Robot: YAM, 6 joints.
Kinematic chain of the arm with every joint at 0, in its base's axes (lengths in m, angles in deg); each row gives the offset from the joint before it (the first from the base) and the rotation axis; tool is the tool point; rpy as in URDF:
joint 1: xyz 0 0 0.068 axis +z
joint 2: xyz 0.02 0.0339 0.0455 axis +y
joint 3: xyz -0.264 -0.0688 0 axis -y
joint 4: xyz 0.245 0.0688 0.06 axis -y
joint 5: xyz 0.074 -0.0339 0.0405 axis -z
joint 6: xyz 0.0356 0 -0.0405 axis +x
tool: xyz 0 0 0 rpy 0 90 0
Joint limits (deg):
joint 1: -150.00..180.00
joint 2: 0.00..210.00
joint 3: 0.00..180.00
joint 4: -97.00..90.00
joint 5: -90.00..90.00
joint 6: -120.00..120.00
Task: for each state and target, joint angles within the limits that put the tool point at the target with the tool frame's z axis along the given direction. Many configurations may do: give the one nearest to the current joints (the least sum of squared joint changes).
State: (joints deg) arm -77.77 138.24 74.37 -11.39 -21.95 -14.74
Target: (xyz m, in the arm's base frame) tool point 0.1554 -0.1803 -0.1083 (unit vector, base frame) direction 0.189 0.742 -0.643
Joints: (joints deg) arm -54.28 155.60 60.78 -32.60 -35.93 -14.74
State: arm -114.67 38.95 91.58 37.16 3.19 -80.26
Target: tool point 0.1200 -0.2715 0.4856 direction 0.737 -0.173 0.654
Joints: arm -70.54 83.71 75.33 66.38 -39.57 -80.26
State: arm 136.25 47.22 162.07 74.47 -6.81 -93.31
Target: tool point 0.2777 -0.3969 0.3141 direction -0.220 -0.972 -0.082
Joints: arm 128.24 1.30 112.35 76.40 -50.76 -93.31
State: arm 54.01 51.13 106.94 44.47 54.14 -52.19
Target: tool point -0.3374 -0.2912 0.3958 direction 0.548 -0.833 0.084
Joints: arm 36.24 4.77 120.77 4.97 84.38 -52.19
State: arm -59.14 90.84 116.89 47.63 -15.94 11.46
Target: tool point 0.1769 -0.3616 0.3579 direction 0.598 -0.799 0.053
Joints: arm -64.96 94.94 75.61 22.44 -11.76 11.46
